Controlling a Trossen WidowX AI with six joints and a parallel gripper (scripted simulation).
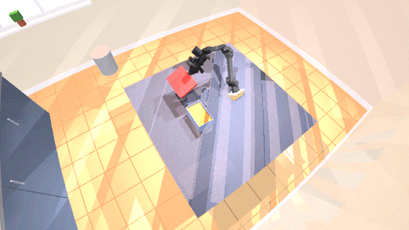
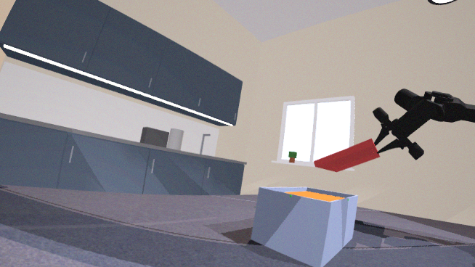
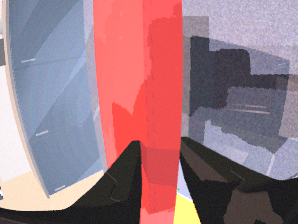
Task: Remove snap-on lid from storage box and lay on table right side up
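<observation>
My gripper tip is 70 mm short of the lid, 10 mm to the left of it and 30 mm above it. Also, from my gripper tip: storage box: 120 mm ahead, 270 mm to the left, 180 mm below.
</observation>
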